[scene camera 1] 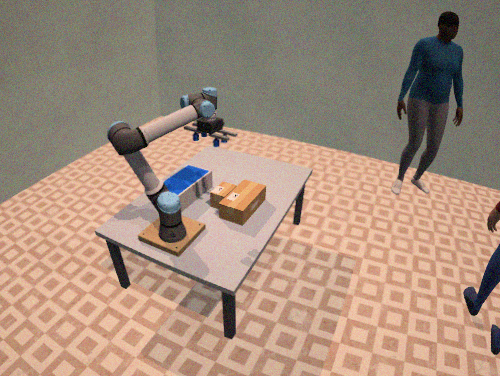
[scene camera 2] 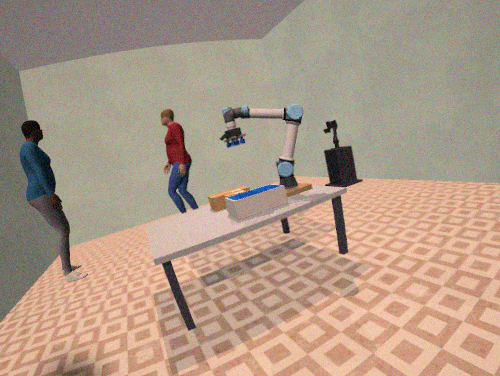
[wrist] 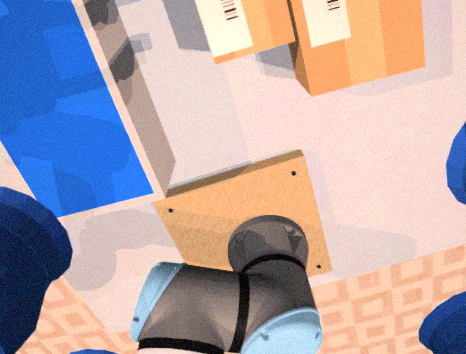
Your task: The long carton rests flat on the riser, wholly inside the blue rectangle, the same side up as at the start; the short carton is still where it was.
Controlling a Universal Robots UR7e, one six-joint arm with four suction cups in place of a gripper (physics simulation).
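Pixels of known places: hand at its tool point: (scene camera 1: pixel 209 140) (scene camera 2: pixel 236 145) (wrist: pixel 269 294); arm's base at its link origin: (scene camera 1: pixel 172 233) (scene camera 2: pixel 288 186) (wrist: pixel 267 247).
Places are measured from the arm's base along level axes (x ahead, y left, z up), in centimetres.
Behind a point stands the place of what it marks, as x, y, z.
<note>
The long carton (scene camera 1: pixel 243 200) @(40.0, -19.1, 6.9) (scene camera 2: pixel 217 202) @(57.7, -6.3, 2.8) (wrist: pixel 367 45) @(35.0, -16.7, 7.0) lies flat on the table, a white label on its top. The short carton (scene camera 1: pixel 218 196) @(36.5, -3.7, 5.9) (wrist: pixel 272 25) @(39.2, -5.4, 6.9) lies close beside it, on the side toward the riser, also with a white label up. In scene camera 2 the riser partly hides the cartons. The riser (scene camera 1: pixel 206 184) @(48.3, 15.2, 1.9) (scene camera 2: pixel 257 205) @(39.5, 34.6, 1.6) (wrist: pixel 147 132) @(28.3, 13.6, 4.7) is a pale box with a blue rectangle (scene camera 1: pixel 188 178) @(38.8, 21.9, 8.7) (scene camera 2: pixel 256 192) @(36.5, 29.0, 8.7) (wrist: pixel 95 125) @(32.0, 18.7, 8.7) on its top; no carton stands on it. My gripper (scene camera 1: pixel 210 138) @(34.6, -0.3, 41.4) (scene camera 2: pixel 236 143) is open, its four cups bare, high above the table and apart from both cartons.
The arm's base stands on a wooden board (scene camera 1: pixel 150 235) @(-8.6, 8.6, 0.2) (wrist: pixel 200 227) @(7.2, 11.3, 0.0) at one end of the grey table (scene camera 1: pixel 260 167) @(97.4, 3.4, -3.3) (scene camera 2: pixel 182 237) @(89.7, 37.1, -3.3). A person in teal (scene camera 1: pixel 435 70) (scene camera 2: pixel 37 167) and a person in red (scene camera 2: pixel 175 147) stand beyond the table. A dark pedestal (scene camera 2: pixel 341 166) stands behind the arm.
</note>
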